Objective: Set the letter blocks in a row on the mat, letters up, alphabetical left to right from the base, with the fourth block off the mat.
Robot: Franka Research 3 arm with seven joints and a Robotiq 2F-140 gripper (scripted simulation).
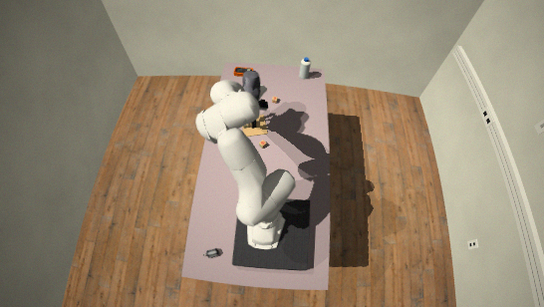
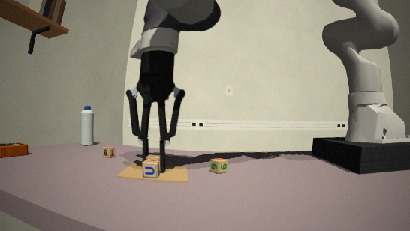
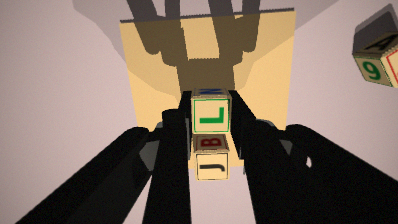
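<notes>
Now: the tan mat 40 mm below my hand. Round my hand: small dark object 780 mm behind, 110 mm to the left, 20 mm below; then white bottle 460 mm ahead, 280 mm to the right, 40 mm above; then block 200 mm ahead, 100 mm to the right, 30 mm below.
</notes>
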